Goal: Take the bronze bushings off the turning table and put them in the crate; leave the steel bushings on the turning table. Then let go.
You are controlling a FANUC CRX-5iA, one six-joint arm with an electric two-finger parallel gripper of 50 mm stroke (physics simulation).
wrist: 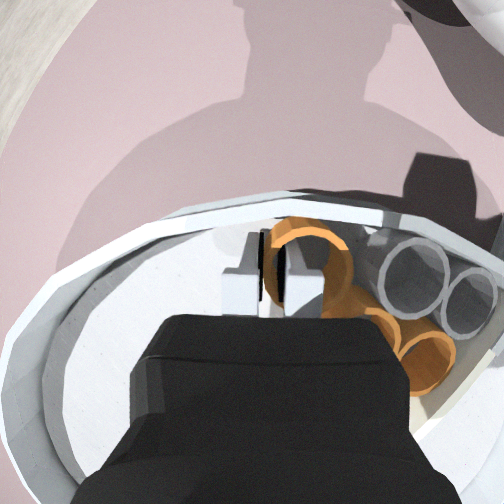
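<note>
My gripper (271, 272) is shut on the left wall of a bronze bushing (307, 265), one finger inside the ring and one outside. The bushing is over the far part of the white turning table (150, 320), near its raised rim. Two more bronze bushings (382, 322) (427, 360) lie on their sides to the right, touching each other. Two steel bushings (412, 285) (470, 302) lie side by side behind them against the rim. I cannot tell whether the held bushing is lifted off the table. The crate is not in view.
The black gripper body (270, 410) hides the near part of the table. Pink ground (150, 125) lies beyond the rim, with the arm's shadow on it. A dark and white object (465, 15) sits at the top right corner.
</note>
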